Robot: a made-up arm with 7 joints. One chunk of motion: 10 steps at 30 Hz.
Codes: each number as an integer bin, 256 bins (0 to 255) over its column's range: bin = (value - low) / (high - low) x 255, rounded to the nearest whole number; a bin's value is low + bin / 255 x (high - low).
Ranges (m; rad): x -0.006..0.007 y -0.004..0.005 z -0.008..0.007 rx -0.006..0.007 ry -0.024..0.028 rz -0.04..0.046
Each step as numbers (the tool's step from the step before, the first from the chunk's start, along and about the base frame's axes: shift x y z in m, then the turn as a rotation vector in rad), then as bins.
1 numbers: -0.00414 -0.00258 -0.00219 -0.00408 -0.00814 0.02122
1 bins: 36 40 99 38 78 182
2 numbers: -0.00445 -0.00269 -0.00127 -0.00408 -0.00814 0.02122
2 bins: 30 37 114 38 78 182
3 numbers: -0.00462 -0.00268 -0.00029 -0.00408 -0.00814 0.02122
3 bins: 27 37 131 38 78 182
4 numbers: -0.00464 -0.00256 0.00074 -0.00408 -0.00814 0.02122
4 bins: 27 41 149 38 78 182
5 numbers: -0.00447 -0.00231 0.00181 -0.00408 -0.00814 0.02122
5 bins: 30 48 167 38 78 182
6 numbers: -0.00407 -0.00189 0.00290 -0.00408 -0.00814 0.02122
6 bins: 38 60 185 38 78 182
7 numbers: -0.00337 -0.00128 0.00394 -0.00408 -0.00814 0.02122
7 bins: 52 77 203 38 78 182
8 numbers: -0.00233 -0.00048 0.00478 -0.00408 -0.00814 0.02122
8 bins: 72 100 217 38 78 182
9 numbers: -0.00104 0.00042 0.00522 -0.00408 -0.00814 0.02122
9 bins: 97 125 225 38 78 182
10 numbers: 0.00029 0.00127 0.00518 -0.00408 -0.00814 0.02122
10 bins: 123 149 224 38 78 182
